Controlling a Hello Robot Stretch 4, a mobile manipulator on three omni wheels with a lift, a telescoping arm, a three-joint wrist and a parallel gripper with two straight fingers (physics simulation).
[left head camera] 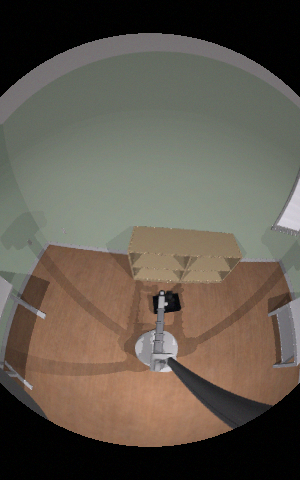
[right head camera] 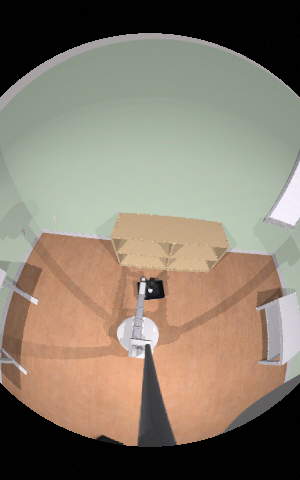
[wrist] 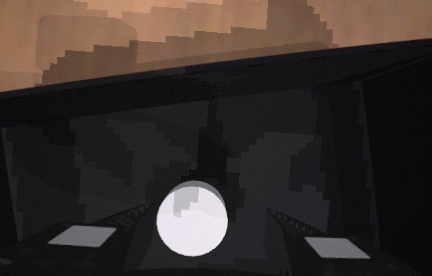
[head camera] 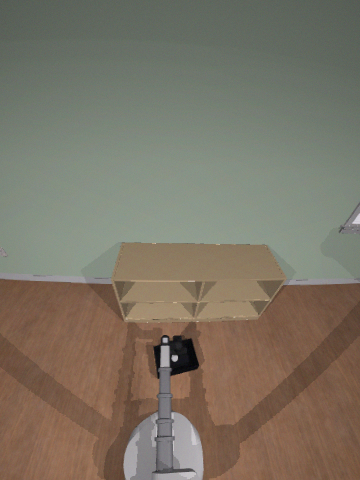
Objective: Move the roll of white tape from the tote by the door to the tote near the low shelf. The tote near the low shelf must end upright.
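Frame: origin at the robot's base, x ahead, y left, z up, level; millimetres.
Seen in the pictures: gripper, between the fingertips: (left head camera: 166, 302) (right head camera: 150, 288) (wrist: 209, 225) (head camera: 176, 355).
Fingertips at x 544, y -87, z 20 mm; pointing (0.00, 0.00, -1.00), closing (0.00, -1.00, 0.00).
Note:
Pixels of each thing's top centre, then the offset from my fingertips to it. Level surfaces: height alone.
- white tape, centre of its top: (wrist: 192, 221) (head camera: 174, 357) (right head camera: 149, 289) (left head camera: 165, 302) dx -5, dy +12, dz -21 mm
- black tote, centre of its top: (head camera: 175, 355) (right head camera: 150, 288) (left head camera: 166, 302) dx -16, dy +9, dz +52 mm
- low shelf, height of its surface: dz +562 mm
The roll of white tape (head camera: 174, 358) (left head camera: 165, 303) (right head camera: 150, 290) (wrist: 192, 220) shows as a white disc low in the wrist view, inside the black tote (head camera: 190, 361) (left head camera: 175, 306) (right head camera: 159, 293) (wrist: 280, 75). This tote stands upright on the floor in front of the low shelf (head camera: 200, 261) (left head camera: 185, 242) (right head camera: 170, 229). My gripper (wrist: 209, 225) is open and low in the tote. Its fingers stand on either side of the tape, with a gap on each side in the wrist view. The tape's underside is hidden. The tote by the door cannot be made out for certain.
The low shelf stands against the green wall behind the tote. A white table (left head camera: 287, 332) (right head camera: 286, 325) stands at the right wall, and white legs (left head camera: 30, 307) (right head camera: 22, 294) show at the left. Part of a dark object (right head camera: 109, 440) shows at the bottom of the right head view.

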